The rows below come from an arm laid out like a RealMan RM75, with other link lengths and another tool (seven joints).
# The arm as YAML. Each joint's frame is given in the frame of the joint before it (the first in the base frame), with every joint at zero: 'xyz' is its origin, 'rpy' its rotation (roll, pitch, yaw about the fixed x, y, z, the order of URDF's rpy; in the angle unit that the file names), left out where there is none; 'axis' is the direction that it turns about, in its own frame. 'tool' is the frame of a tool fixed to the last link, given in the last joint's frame.
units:
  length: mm
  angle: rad
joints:
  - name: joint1
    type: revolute
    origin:
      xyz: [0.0, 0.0, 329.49]
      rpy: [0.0, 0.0, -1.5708]
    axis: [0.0, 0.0, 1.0]
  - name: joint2
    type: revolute
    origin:
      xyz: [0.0, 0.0, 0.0]
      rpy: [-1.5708, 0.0, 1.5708]
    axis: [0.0, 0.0, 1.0]
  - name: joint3
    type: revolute
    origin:
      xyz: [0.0, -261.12, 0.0]
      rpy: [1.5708, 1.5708, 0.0]
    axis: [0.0, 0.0, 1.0]
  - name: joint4
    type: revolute
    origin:
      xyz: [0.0, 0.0, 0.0]
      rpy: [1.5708, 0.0, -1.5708]
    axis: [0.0, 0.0, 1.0]
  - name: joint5
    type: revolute
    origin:
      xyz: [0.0, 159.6, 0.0]
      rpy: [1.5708, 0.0, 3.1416]
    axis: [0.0, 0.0, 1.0]
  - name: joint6
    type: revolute
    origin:
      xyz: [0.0, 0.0, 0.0]
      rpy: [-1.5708, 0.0, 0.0]
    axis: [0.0, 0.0, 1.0]
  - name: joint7
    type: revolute
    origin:
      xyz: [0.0, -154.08, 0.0]
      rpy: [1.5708, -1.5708, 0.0]
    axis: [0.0, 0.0, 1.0]
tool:
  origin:
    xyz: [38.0, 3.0, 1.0]
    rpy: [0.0, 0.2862, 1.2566]
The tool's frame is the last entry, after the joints.
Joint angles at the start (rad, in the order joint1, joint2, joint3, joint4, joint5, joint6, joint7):
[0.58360 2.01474 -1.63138 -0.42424 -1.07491 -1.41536 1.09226]
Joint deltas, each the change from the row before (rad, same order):
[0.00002 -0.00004 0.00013 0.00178 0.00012 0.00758 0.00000]
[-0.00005 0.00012 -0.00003 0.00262 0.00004 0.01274 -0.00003]
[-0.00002 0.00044 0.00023 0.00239 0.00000 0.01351 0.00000]
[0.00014 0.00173 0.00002 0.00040 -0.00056 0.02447 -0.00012]
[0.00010 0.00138 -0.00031 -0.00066 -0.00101 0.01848 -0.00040]
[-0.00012 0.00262 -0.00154 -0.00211 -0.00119 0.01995 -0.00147]
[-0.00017 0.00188 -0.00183 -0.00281 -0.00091 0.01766 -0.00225]
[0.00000 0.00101 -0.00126 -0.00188 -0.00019 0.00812 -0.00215]
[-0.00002 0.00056 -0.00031 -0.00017 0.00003 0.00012 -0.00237]
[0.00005 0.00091 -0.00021 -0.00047 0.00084 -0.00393 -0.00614]
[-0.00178 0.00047 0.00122 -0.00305 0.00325 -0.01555 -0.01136]
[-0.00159 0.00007 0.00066 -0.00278 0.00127 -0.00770 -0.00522]
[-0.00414 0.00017 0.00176 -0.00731 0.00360 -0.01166 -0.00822]
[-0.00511 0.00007 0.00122 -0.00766 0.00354 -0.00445 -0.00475]
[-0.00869 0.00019 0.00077 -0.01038 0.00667 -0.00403 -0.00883]
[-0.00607 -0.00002 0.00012 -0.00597 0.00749 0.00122 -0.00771]
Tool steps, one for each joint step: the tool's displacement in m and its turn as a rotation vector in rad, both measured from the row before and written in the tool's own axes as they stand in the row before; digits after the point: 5 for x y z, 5 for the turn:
[-0.00107 0.00080 -0.00017 -0.00613 -0.00607 -0.00021]
[-0.00181 0.00124 -0.00021 -0.00980 -0.01013 -0.00044]
[-0.00186 0.00131 -0.00008 -0.01031 -0.01025 -0.00066]
[-0.00298 0.00224 0.00058 -0.01575 -0.01655 -0.00382]
[-0.00222 0.00158 0.00054 -0.01066 -0.01253 -0.00380]
[-0.00240 0.00124 0.00106 -0.00940 -0.01254 -0.00516]
[-0.00203 0.00114 0.00087 -0.00749 -0.01109 -0.00632]
[-0.00089 0.00046 0.00054 -0.00260 -0.00468 -0.00430]
[-0.00010 -0.00020 0.00019 0.00102 0.00034 -0.00204]
[0.00039 -0.00064 0.00034 0.00433 0.00429 -0.00491]
[0.00205 -0.00150 0.00007 0.00991 0.01540 -0.00893]
[0.00108 -0.00077 -0.00005 0.00489 0.00778 -0.00473]
[0.00205 -0.00097 -0.00005 0.00544 0.01434 -0.00895]
[0.00120 -0.00038 -0.00020 -0.00031 0.00861 -0.00668]
[0.00124 -0.00060 -0.00054 -0.00303 0.01068 -0.01043]
[0.00043 0.00021 -0.00044 -0.00662 0.00530 -0.00851]

